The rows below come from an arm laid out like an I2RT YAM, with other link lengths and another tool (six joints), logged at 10 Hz.
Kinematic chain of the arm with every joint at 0, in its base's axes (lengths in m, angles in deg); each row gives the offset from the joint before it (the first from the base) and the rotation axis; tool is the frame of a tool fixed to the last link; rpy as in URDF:
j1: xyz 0 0 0.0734 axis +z
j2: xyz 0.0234 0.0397 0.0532 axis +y
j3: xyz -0.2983 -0.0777 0 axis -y
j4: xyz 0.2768 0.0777 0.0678 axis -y
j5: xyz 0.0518 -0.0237 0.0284 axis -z
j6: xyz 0.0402 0 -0.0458 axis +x
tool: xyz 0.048 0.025 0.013 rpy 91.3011 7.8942 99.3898
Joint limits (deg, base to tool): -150..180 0..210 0..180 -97..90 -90..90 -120..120
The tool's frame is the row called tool.
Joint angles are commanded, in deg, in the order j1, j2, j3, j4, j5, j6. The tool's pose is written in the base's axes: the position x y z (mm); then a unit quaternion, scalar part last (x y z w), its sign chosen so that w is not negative. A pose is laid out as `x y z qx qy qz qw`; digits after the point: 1 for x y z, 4 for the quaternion.
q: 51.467 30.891 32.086 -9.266 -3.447 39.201
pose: 87.8 162.4 342.2 -0.3608 -0.6300 -0.6869 0.0319
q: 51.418 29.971 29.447 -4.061 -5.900 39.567
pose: 84.8 164.0 338.3 -0.3368 -0.6189 -0.7080 0.0466
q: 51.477 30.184 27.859 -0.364 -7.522 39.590
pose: 83.9 167.0 335.2 -0.3204 -0.6145 -0.7188 0.0557
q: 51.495 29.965 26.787 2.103 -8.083 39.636
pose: 83.1 167.5 333.9 -0.3107 -0.6084 -0.7280 0.0579
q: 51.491 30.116 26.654 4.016 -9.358 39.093
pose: 81.3 168.7 337.0 -0.2939 -0.6060 -0.7366 0.0608
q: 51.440 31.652 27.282 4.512 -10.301 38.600
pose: 83.0 173.2 338.3 -0.2884 -0.6120 -0.7336 0.0641
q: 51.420 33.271 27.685 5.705 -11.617 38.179
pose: 84.4 178.2 339.3 -0.2792 -0.6168 -0.7326 0.0699
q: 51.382 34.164 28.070 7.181 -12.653 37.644
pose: 84.5 180.9 342.9 -0.2666 -0.6166 -0.7373 0.0717
